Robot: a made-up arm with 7 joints.
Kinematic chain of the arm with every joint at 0, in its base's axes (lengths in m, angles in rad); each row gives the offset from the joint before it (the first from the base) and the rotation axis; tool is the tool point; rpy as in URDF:
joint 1: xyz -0.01 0 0.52 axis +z
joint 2: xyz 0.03 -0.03 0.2 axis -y
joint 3: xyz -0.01 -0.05 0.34 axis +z
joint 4: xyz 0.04 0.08 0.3 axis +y
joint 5: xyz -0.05 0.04 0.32 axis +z
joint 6: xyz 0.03 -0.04 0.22 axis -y
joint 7: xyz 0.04 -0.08 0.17 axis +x
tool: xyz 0 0.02 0.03 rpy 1.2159 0.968 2.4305
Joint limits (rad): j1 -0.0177..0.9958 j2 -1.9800..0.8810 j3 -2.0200..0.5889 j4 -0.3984..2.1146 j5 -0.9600..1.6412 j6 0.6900..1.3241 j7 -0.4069..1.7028
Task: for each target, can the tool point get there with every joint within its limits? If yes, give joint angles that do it. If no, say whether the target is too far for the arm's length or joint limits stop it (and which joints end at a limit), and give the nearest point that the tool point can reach.
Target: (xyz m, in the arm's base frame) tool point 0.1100 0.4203 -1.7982
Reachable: no: too far | nearest point 0.2914 0.4509 -0.3126 | short by 1.497 m
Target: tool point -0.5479 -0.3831 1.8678
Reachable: yes | joints 0.0646 0.5943 -1.1316 0.6863 -0.1464 1.0956 0.2247
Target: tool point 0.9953 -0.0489 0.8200
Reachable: yes | joints 0.8340 -1.0727 -1.2668 1.8331 0.3367 0.9892 -0.2201
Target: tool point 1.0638 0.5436 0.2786
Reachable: yes | joints 0.5481 -1.5292 0.0857 0.7909 0.7881 1.0033 0.9124
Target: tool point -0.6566 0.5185 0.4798
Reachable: no: joint limits stop it (at a limit: joint 1, joint 3, joint 5, joint 6, joint 7) | nearest point -0.1973 0.2810 0.2532 | short by 0.565 m
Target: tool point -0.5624 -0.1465 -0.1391
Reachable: no: joint limits stop it (at a limit: joint 1, joint 2, joint 5, joint 6) | nearest point -0.1679 0.1157 0.1058 | short by 0.533 m
